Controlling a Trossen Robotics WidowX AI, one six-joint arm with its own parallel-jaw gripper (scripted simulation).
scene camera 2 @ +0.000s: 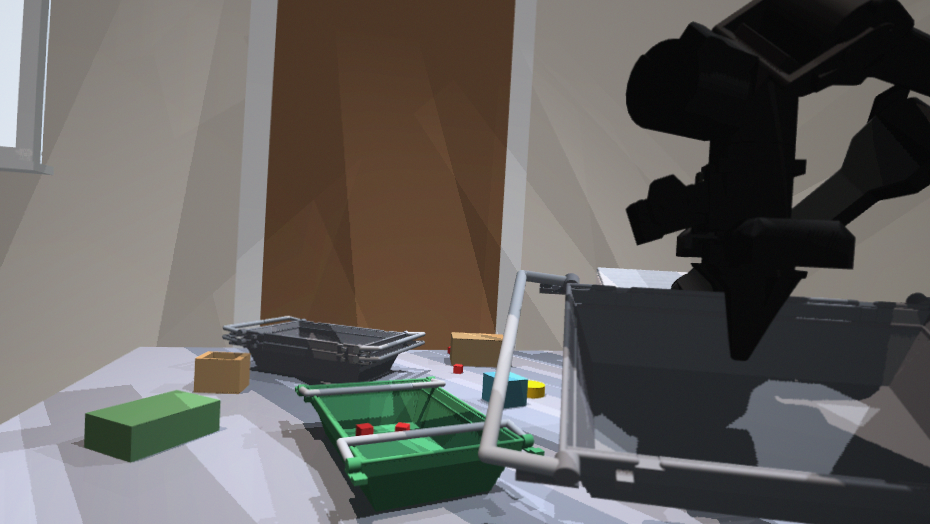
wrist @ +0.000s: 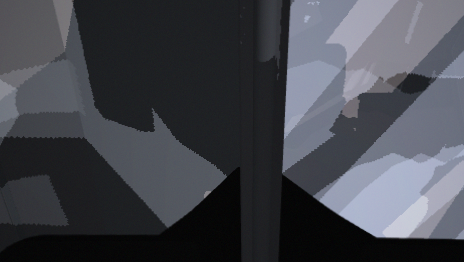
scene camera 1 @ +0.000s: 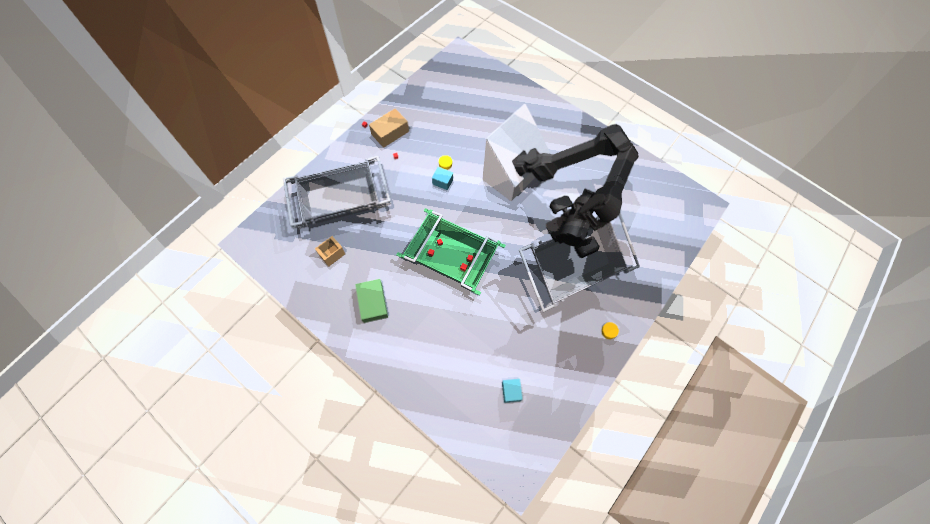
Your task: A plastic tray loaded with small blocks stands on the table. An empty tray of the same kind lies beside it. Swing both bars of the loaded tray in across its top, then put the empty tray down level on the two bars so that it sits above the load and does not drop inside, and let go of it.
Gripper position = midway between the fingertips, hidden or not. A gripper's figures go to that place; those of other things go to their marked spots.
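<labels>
There's a box (scene camera 2: pixel 215 372) that's 0.92 m from the lens, and there's a grey tray (scene camera 2: pixel 654 410) too; the spots on the box and the tray are 0.70 m apart. A green block (scene camera 2: pixel 131 431) is 0.68 m from the lens. My gripper (scene camera 2: pixel 737 358) is 0.44 m from the lens, and for that grey tray it's 0.39 m from the lens.
</labels>
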